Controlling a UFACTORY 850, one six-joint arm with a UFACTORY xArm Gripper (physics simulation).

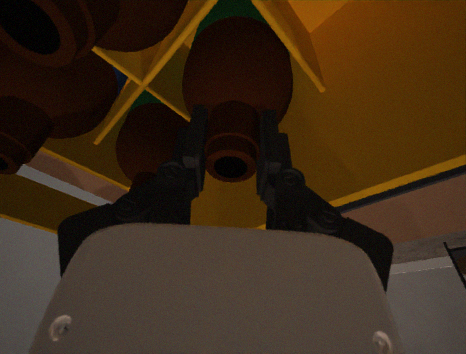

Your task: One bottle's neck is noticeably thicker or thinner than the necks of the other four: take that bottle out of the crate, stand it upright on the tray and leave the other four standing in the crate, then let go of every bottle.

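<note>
My gripper [233, 126] is shut on the neck of a dark brown bottle [237, 60], with one finger against each side, just behind its open mouth. That bottle stands in a compartment of the yellow crate [390, 110]. A second brown bottle [150, 132] is in the crate to the left, partly behind the left finger. Another bottle [75, 102] is at the left, and a closer one [145, 22] is at the upper left with its mouth cut by the frame edge. The tray cannot be made out for certain.
Thin yellow dividers [167, 57] cross between the bottles. The crate's rim runs low across the right side, with a narrow dark strip [400, 193] beyond it. A brownish surface lies past that, and part of a black-edged object [451, 255] shows at the right edge.
</note>
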